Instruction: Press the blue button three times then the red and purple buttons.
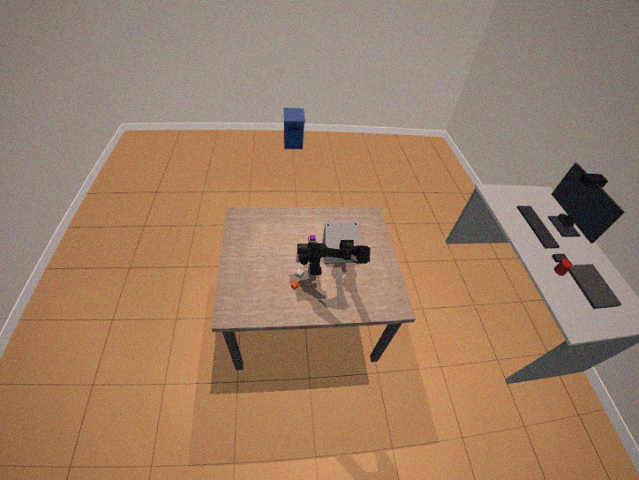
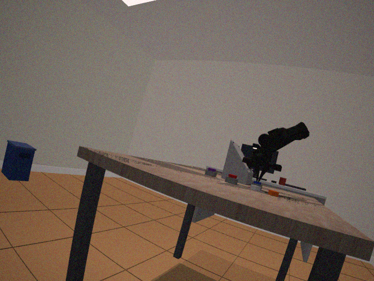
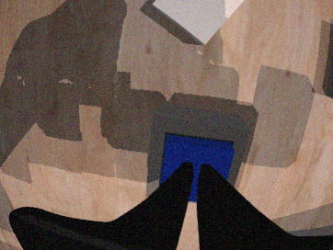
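Right now the blue button is 10 mm below my gripper tip. From my gripper tip the other things lie so: white block 80 mm ahead, 10 mm to the left, 20 mm below.
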